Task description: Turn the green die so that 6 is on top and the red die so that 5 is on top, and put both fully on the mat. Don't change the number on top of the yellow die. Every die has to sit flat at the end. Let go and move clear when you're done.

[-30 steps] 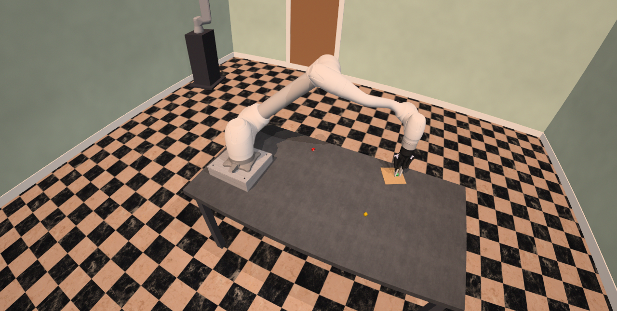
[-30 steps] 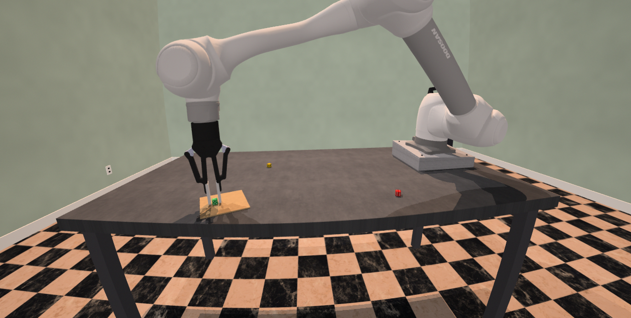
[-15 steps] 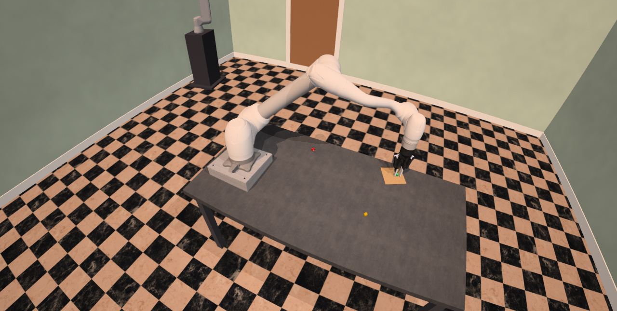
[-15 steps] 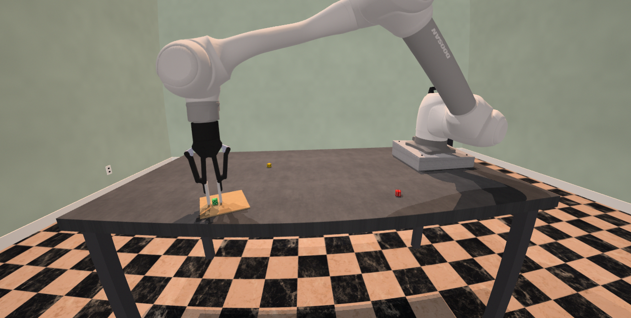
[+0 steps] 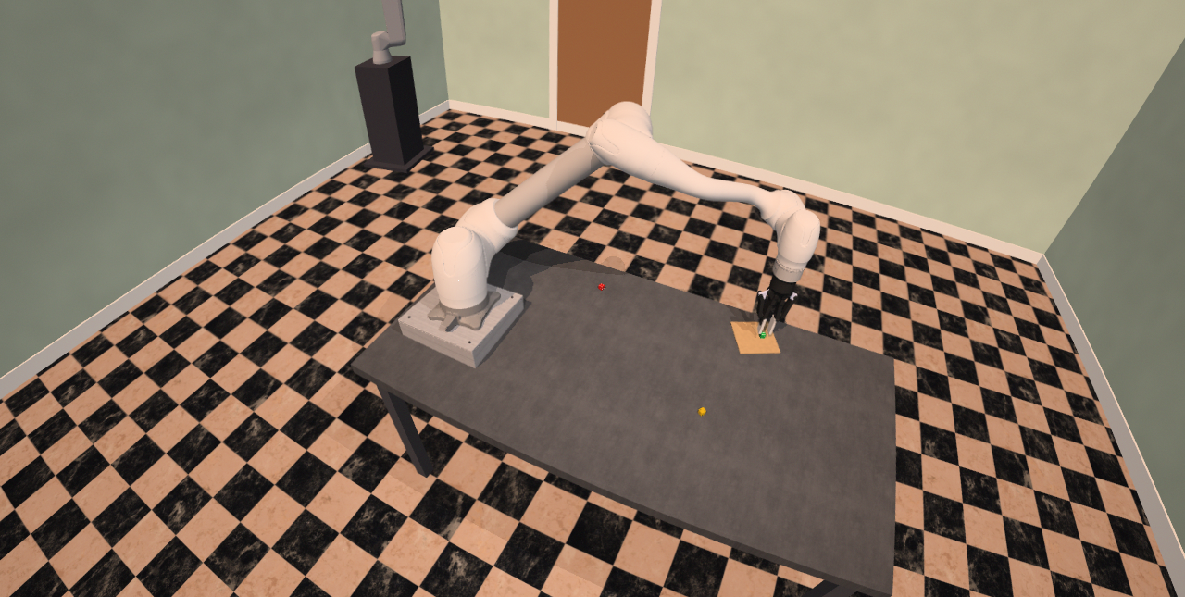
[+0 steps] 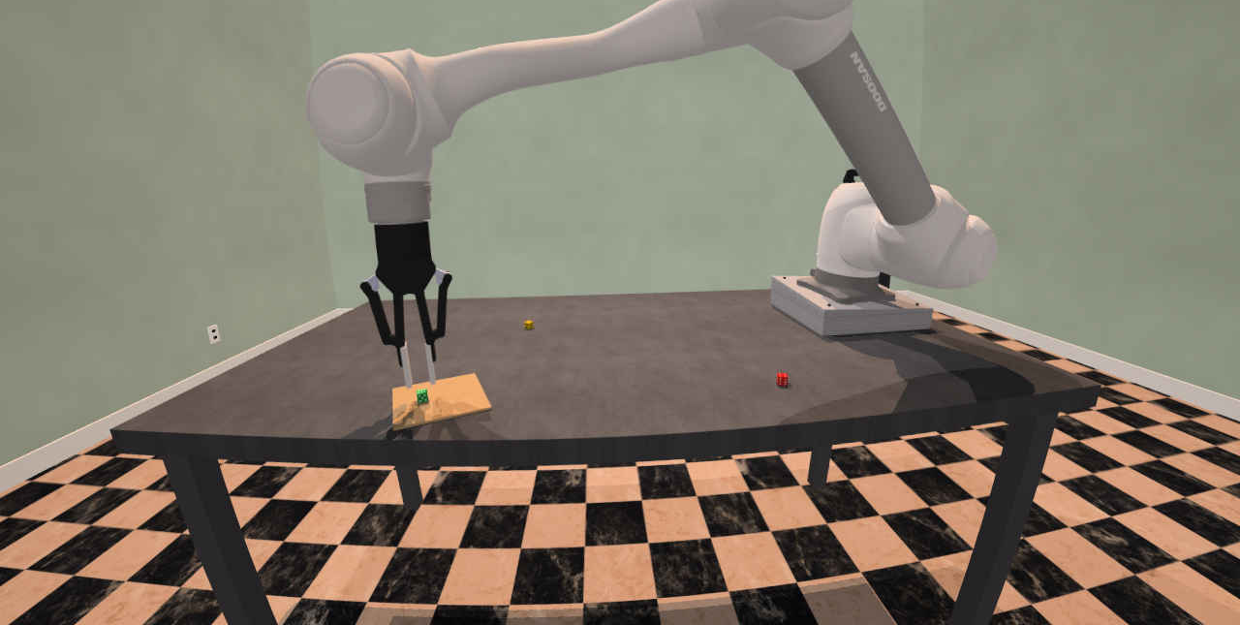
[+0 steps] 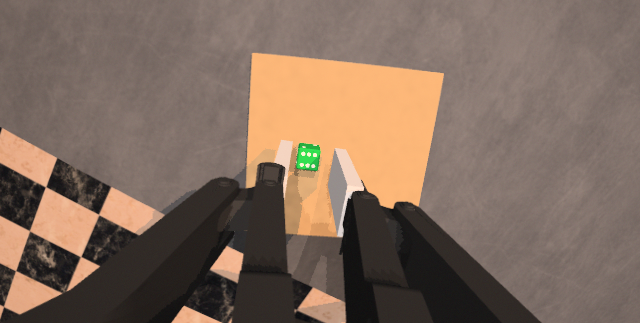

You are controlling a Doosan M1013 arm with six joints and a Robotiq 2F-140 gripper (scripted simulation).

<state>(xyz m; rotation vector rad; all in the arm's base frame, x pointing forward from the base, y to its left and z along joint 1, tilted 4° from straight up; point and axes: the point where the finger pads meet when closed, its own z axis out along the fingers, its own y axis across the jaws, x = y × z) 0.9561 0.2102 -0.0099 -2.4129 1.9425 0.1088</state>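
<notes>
My gripper is now 5 cm above the green die. From my hand the other things lie so: yellow die: 17 cm behind, 35 cm to the right, 6 cm below; then red die: 57 cm behind, 8 cm to the left, 6 cm below; then orange mat: 2 cm behind, 6 cm below.
</notes>
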